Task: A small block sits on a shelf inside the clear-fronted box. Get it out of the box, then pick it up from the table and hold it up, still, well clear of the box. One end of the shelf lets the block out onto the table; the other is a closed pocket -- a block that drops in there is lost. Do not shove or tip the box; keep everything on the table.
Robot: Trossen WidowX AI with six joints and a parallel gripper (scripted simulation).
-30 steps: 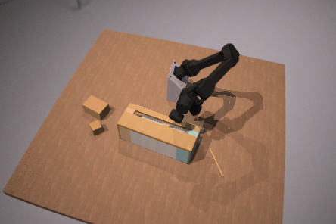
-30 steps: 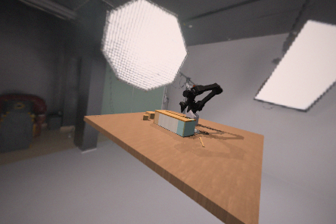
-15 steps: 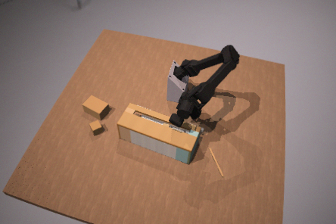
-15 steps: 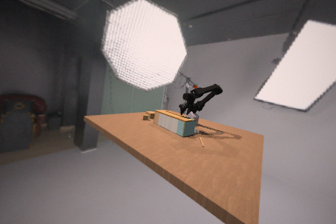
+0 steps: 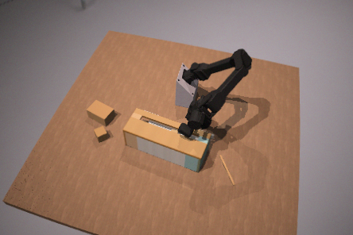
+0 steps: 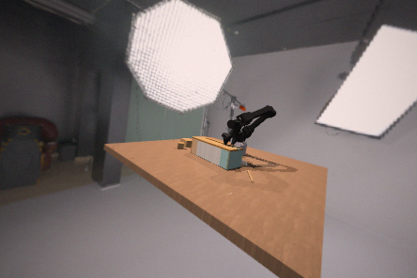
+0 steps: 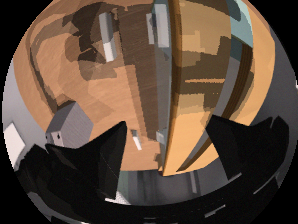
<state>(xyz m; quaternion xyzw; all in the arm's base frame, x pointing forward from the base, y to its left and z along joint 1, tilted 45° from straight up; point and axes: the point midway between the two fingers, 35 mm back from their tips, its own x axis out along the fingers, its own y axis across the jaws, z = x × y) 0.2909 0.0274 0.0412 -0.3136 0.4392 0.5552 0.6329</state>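
Now: the box 70 mm to the right of my gripper tip, 50 mm below it and 20 mm ahead of it. Also, from my gripper tip: thin stick (230 mm to the left, 130 mm ahead, 110 mm below).
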